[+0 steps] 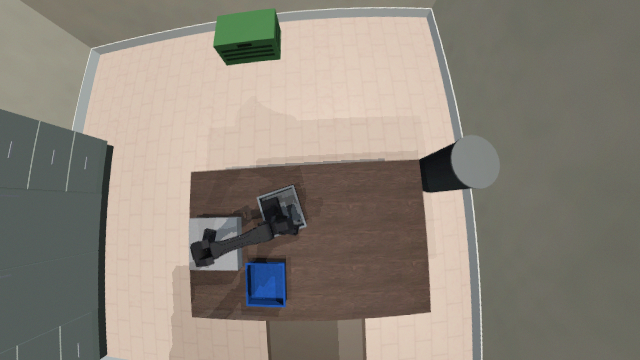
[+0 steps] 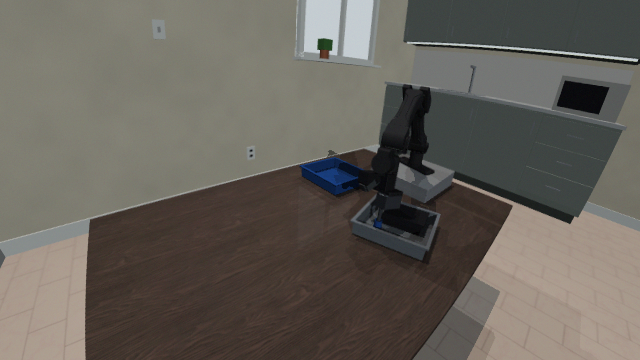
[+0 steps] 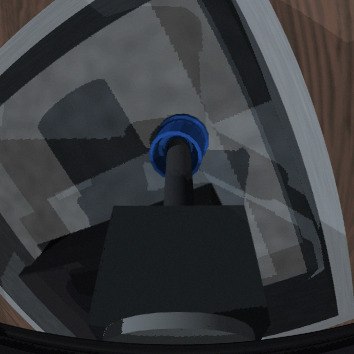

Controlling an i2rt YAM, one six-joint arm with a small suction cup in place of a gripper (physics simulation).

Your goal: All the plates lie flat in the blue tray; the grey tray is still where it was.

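Frame: origin at the arm's base, x ahead, y right, z down, level; centimetres.
Seen in the pictures: hand at its tool point: [image 3: 178,128]; arm's base at its link origin: [image 2: 414,166].
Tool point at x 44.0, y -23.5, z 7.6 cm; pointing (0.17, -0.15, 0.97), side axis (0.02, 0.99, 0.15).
Observation:
Pixels of each thing's top centre, then the offset from my tool point to it. Level surfaces: height alone.
- grey tray at its top centre: [image 3: 93,252] [image 2: 398,217] [image 1: 281,211] dx -5.3, dy -3.7, dz -5.4 cm
- dark wood table at its surface level: dz -0.4 cm
- blue tray at its top centre: [image 2: 335,169] [image 1: 265,285] dx -7.7, dy +38.5, dz -5.4 cm
The grey tray [image 1: 279,191] [image 2: 388,242] [image 3: 298,105] stands on the dark wood table [image 1: 358,251] [image 2: 223,268], a little out from the arm's base. My suction cup [image 2: 378,223] [image 3: 179,144], blue-tipped, is down inside the tray, at or just above its floor, with the suction off. Several flat grey, partly see-through plates [image 3: 270,253] [image 1: 293,210] lie overlapping on the tray floor; their outlines are hard to tell apart. The blue tray [image 1: 248,286] [image 2: 317,180] sits near the table edge beside the base and looks empty.
The arm stands on a light grey base block [image 1: 226,223] [image 2: 429,183] at the table's edge. A black cylinder [image 1: 465,163] stands off one corner. A green crate [image 1: 246,36] is on the floor. Grey cabinets [image 2: 514,134] run behind the arm.

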